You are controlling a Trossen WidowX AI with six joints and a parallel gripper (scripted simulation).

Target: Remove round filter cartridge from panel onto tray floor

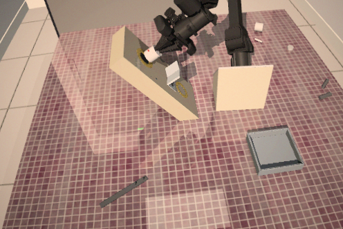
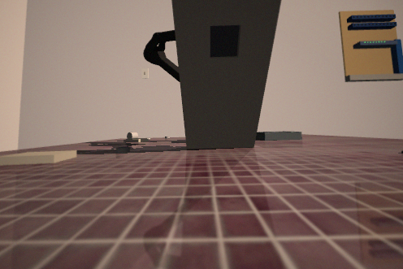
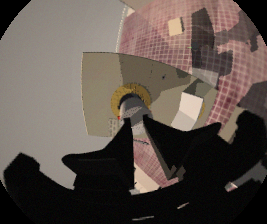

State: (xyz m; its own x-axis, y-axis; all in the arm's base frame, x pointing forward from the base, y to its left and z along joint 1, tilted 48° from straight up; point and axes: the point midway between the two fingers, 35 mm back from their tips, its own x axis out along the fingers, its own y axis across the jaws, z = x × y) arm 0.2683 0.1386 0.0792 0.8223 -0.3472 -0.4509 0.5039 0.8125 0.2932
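Right now the beige service panel is 1 cm ahead of my gripper tip and 11 cm below it. The rest, counted from my gripper tip: round filter cartridge: 1 cm ahead, 1 cm below; grey tray: 38 cm behind, 24 cm to the left, 26 cm below.
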